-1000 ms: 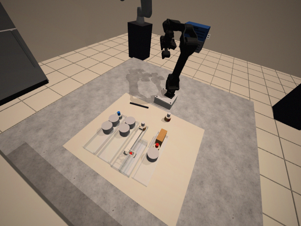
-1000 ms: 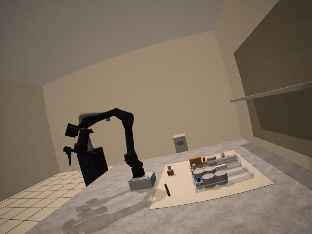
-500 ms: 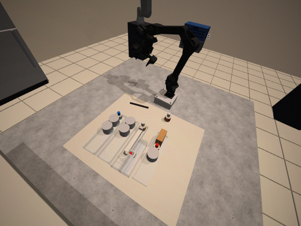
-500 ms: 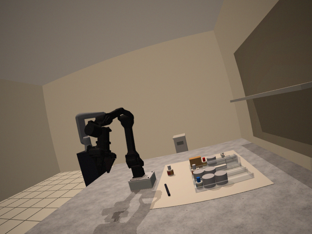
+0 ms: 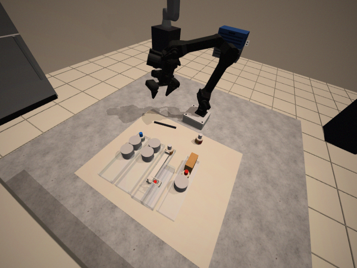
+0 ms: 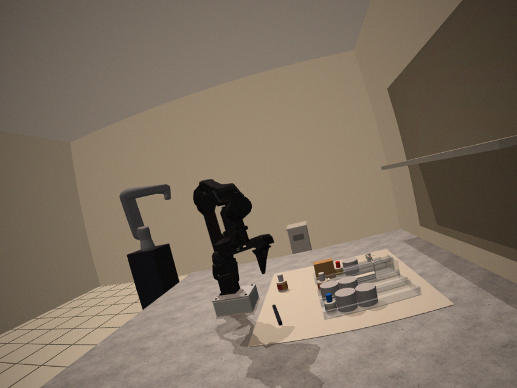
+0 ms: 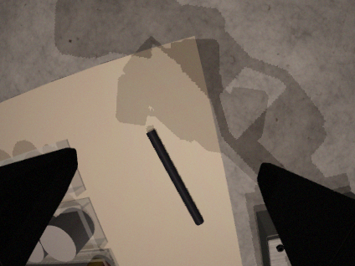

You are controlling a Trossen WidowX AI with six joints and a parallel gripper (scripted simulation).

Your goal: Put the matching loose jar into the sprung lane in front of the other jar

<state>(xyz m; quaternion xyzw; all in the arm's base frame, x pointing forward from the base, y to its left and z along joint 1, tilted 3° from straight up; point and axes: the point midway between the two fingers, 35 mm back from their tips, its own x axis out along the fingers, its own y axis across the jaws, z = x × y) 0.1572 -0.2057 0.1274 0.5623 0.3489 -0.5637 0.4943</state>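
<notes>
Now: gripper tip 19 cm short of the brown box, 33 cm to the right of it and 12 cm above it. The rest, counted from my gripper tip: clear sprung lane (33 cm ahead, 25 cm to the left, 14 cm below); white pusher plate (29 cm ahead, 25 cm to the left, 11 cm below); black pen (3 cm ahead, 7 cm to the left, 15 cm below).
</notes>
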